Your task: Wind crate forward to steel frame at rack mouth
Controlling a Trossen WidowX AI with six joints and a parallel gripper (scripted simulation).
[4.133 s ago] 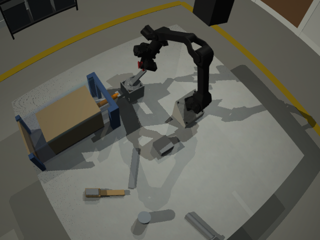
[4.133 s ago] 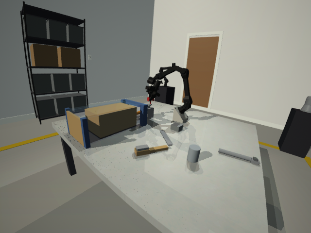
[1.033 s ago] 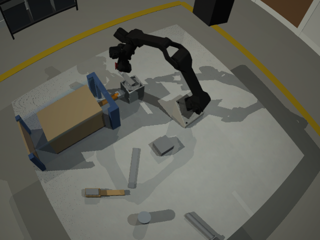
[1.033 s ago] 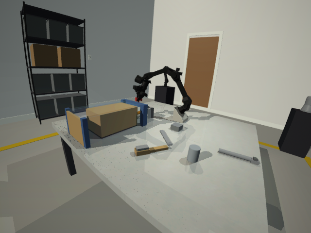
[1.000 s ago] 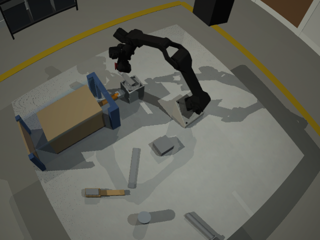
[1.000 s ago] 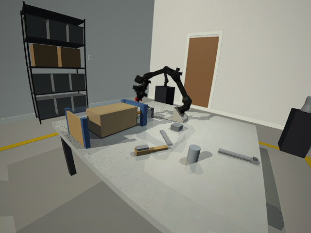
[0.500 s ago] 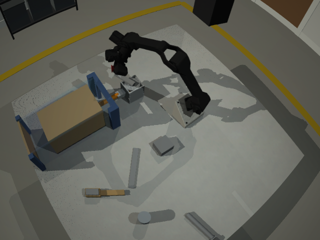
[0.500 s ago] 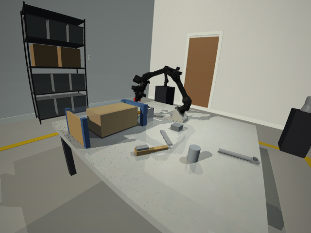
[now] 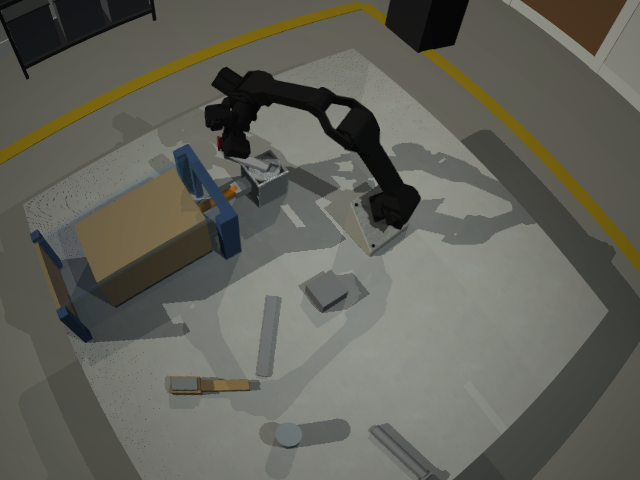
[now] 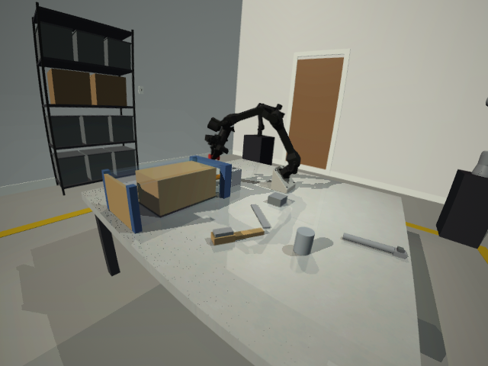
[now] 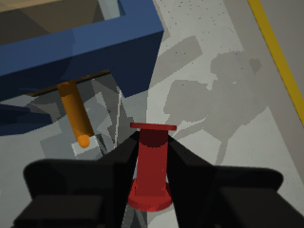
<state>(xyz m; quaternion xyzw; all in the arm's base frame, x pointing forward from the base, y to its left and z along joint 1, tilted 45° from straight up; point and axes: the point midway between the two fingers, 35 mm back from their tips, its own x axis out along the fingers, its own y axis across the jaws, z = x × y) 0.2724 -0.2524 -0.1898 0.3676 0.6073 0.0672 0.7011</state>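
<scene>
My gripper tip is now 4 cm to the right of the winch handle, 4 cm past it and 3 cm above it. Also, from my gripper tip: red knob: 2 cm behind, 1 cm to the left; then grey winch: 10 cm below, 9 cm behind, 7 cm to the left; then blue frame: 10 cm to the left, 8 cm ahead, 2 cm below.
</scene>
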